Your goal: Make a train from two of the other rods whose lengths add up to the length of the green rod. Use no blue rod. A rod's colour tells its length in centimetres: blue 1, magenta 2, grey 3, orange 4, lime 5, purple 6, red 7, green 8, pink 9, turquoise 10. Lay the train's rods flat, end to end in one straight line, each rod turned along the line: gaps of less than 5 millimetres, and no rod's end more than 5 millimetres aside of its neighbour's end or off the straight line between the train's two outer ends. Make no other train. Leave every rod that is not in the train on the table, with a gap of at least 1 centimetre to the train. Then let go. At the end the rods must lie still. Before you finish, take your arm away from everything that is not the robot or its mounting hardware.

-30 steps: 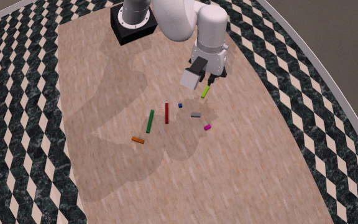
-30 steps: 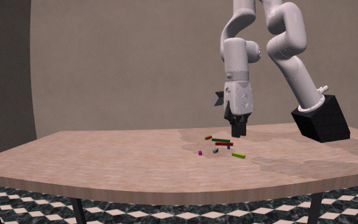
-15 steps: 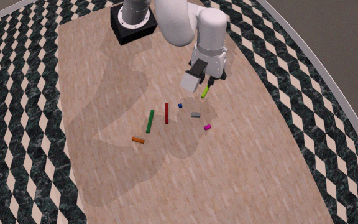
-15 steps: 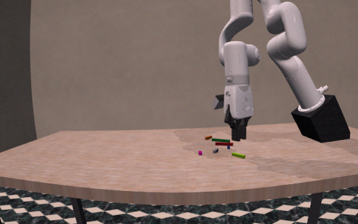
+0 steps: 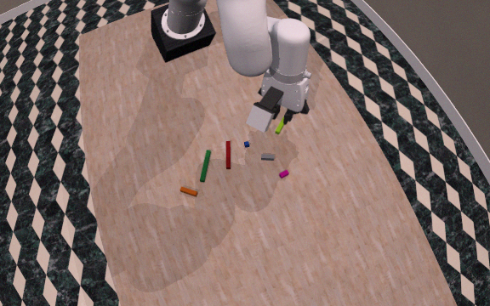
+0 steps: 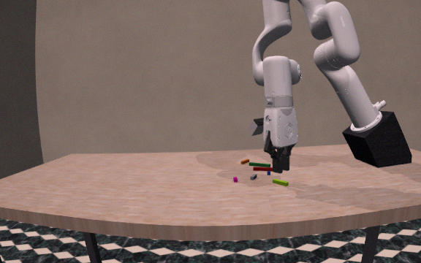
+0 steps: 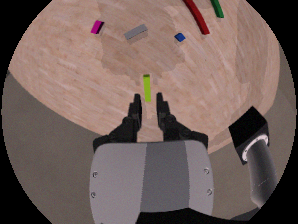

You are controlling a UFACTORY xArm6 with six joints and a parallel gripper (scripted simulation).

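Now: hand 50 mm above the lime rod. The rest, counted from my hand: grey rod (80 mm ahead, 50 mm to the right, 50 mm below); small blue rod (90 mm to the right, 50 mm below, 30 mm ahead); magenta rod (130 mm ahead, 50 mm below, 30 mm to the right).
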